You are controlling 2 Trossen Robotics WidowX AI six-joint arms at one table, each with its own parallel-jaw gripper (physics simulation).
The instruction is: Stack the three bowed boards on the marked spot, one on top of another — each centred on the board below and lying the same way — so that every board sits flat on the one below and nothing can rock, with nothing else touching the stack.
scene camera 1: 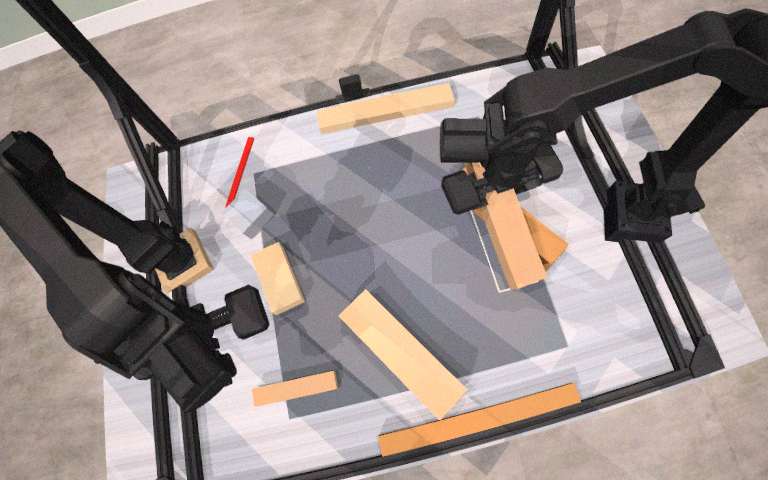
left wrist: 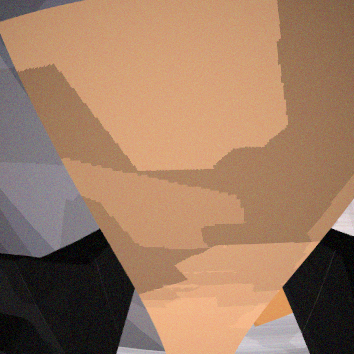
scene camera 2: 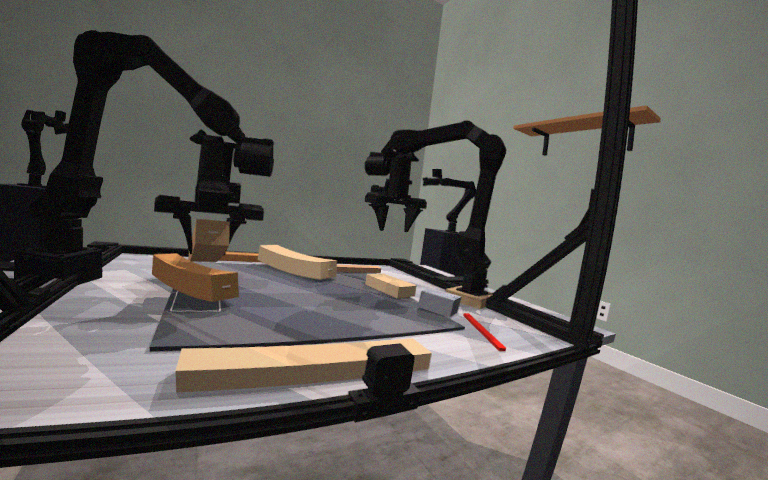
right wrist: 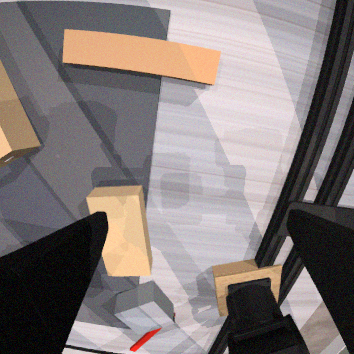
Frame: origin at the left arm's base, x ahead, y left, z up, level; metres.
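Where they show: left gripper, between the fingertips: (scene camera 1: 493, 200) (scene camera 2: 207, 254); right gripper, between the fingertips: (scene camera 1: 223, 338) (scene camera 2: 394, 231) (right wrist: 198, 219); left arm's base, origin of its link: (scene camera 1: 643, 207) (scene camera 2: 60, 249); right arm's base, origin of its link: (scene camera 1: 177, 259) (scene camera 2: 472, 291) (right wrist: 248, 293).
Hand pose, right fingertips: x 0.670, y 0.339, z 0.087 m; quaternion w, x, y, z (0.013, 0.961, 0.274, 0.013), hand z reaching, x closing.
Note:
Things, the pixels of their centre, and the offset from my right fingertips.
- peach-orange bowed board, middle of its body: (left wrist: 202, 293) (scene camera 1: 505, 219) (scene camera 2: 205, 244) 0.053 m down, 0.410 m back, 0.269 m right
- darker orange bowed board, middle of its body: (left wrist: 231, 207) (scene camera 1: 505, 214) (scene camera 2: 191, 274) 0.108 m down, 0.420 m back, 0.303 m right
- pale bowed board, middle of its body: (scene camera 1: 402, 353) (scene camera 2: 295, 260) 0.109 m down, 0.264 m back, 0.028 m right
- long pale bowed piece, middle of its body: (scene camera 2: 315, 363) (scene camera 1: 385, 108) 0.132 m down, 0.155 m back, 0.540 m right
- orange strip, middle of its body: (scene camera 1: 479, 419) (scene camera 2: 252, 257) 0.134 m down, 0.404 m back, 0.060 m left
- smaller peach strip, middle of its body: (right wrist: 140, 55) (scene camera 1: 294, 389) (scene camera 2: 357, 268) 0.130 m down, 0.087 m back, 0.058 m left
- short pale block, middle of its body: (right wrist: 123, 233) (scene camera 1: 277, 278) (scene camera 2: 390, 285) 0.125 m down, 0.012 m back, 0.131 m right
- grey block, middle of its body: (right wrist: 145, 308) (scene camera 1: 248, 213) (scene camera 2: 440, 301) 0.122 m down, 0.081 m ahead, 0.253 m right
- red stick, middle of its body: (scene camera 2: 482, 329) (scene camera 1: 240, 171) (right wrist: 149, 333) 0.141 m down, 0.138 m ahead, 0.355 m right
My left gripper (scene camera 1: 501, 181) (scene camera 2: 210, 242) (left wrist: 202, 212) is shut on a peach-orange bowed board (scene camera 1: 515, 240) (scene camera 2: 210, 227) (left wrist: 200, 100), held tilted above the marked spot. Under it a darker orange bowed board (scene camera 1: 552, 240) (scene camera 2: 192, 276) (left wrist: 275, 311) lies skewed across the white outline (scene camera 1: 486, 251) (scene camera 2: 195, 310); its near end stands off the mat in scene camera 2. Whether the two boards touch is hidden. A pale bowed board (scene camera 1: 402, 353) (scene camera 2: 297, 263) (right wrist: 15, 120) lies diagonally on the mat. My right gripper (scene camera 2: 394, 229) (right wrist: 198, 219) is open and empty above the table.
A long pale bowed piece (scene camera 1: 385, 108) (scene camera 2: 283, 362), an orange strip (scene camera 1: 481, 420), a smaller peach strip (scene camera 1: 294, 388) (right wrist: 140, 56), a short pale block (scene camera 1: 277, 277) (scene camera 2: 390, 284) (right wrist: 125, 235), a grey block (scene camera 2: 438, 303) (right wrist: 142, 305) and a red stick (scene camera 1: 240, 169) (scene camera 2: 484, 331) lie around.

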